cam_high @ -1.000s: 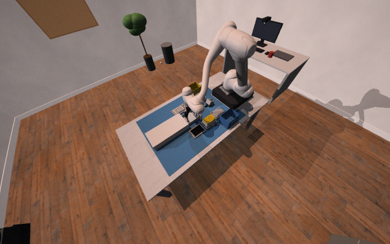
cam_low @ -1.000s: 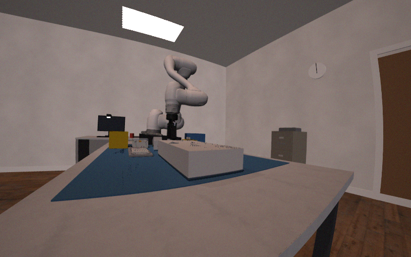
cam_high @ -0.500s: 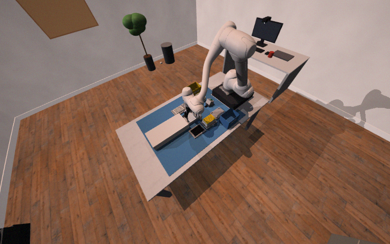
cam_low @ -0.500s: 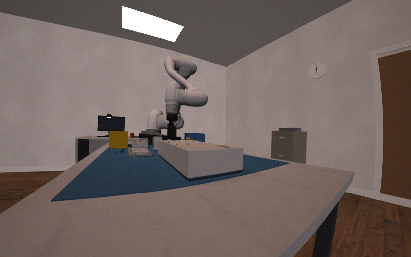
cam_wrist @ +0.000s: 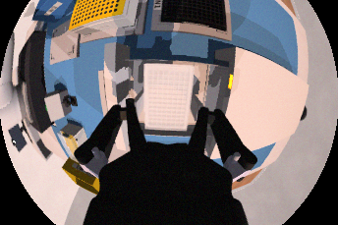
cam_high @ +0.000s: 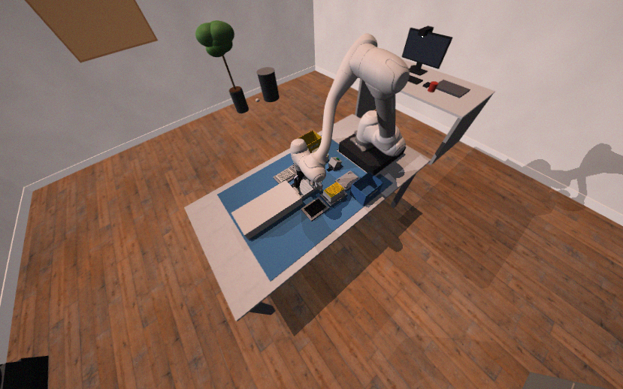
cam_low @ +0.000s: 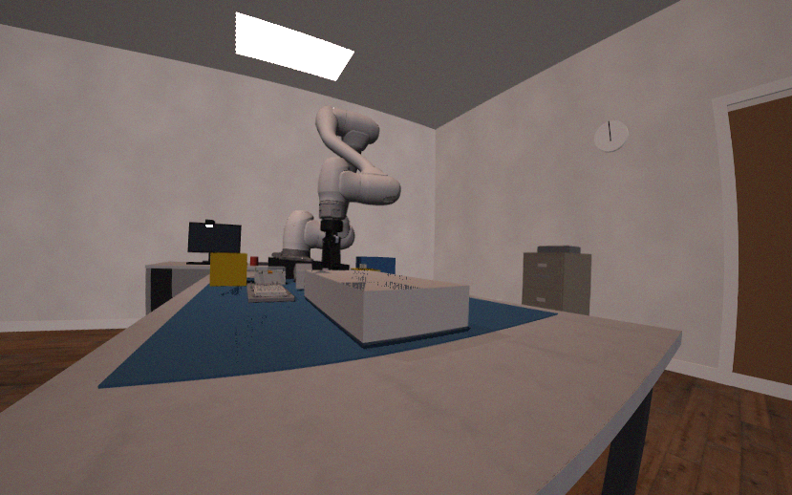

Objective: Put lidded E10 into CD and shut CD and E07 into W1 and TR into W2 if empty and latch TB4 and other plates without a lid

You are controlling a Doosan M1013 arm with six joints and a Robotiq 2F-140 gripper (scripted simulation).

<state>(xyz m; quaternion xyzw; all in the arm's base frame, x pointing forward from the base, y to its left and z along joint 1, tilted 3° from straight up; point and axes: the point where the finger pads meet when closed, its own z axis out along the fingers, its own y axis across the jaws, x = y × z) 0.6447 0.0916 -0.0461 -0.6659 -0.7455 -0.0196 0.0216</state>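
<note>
My gripper is now 40 mm short of the cooler drawer and 20 mm above it. The rest, counted from my hand: white cooler CD (170 mm ahead, 20 mm to the left, 10 mm below); label N2 (10 mm behind, 200 mm to the right, 30 mm below); black plate (20 mm ahead, 190 mm to the left, 20 mm below).
</note>
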